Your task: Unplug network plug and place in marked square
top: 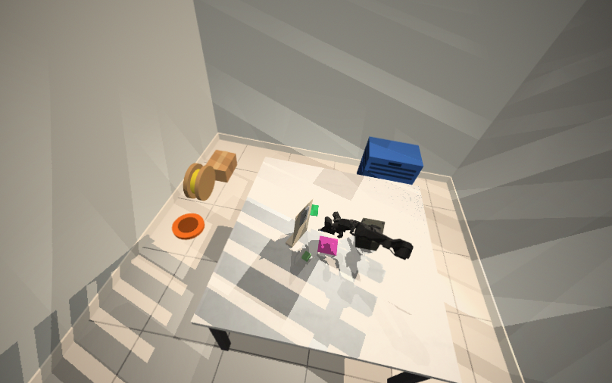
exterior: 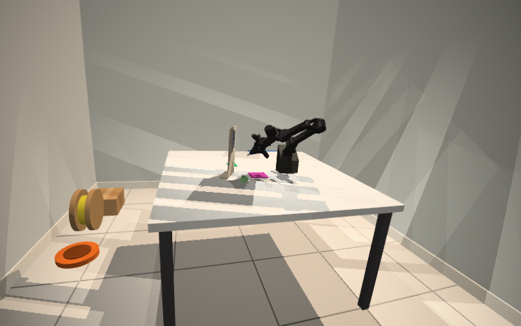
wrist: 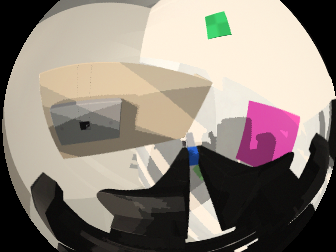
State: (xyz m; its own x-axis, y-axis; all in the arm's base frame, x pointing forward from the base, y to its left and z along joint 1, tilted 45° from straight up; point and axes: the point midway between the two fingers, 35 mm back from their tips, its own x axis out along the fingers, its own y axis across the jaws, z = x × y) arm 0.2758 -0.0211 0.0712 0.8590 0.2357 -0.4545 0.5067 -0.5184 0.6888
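My gripper tip is now 150 mm above the magenta marked square, 70 mm past it and 10 mm to the right of it. Round my gripper tip: upright panel (120 mm ahead, 30 mm to the right); green cube (140 mm below, 110 mm to the left, 70 mm ahead); blue network plug (10 mm ahead).
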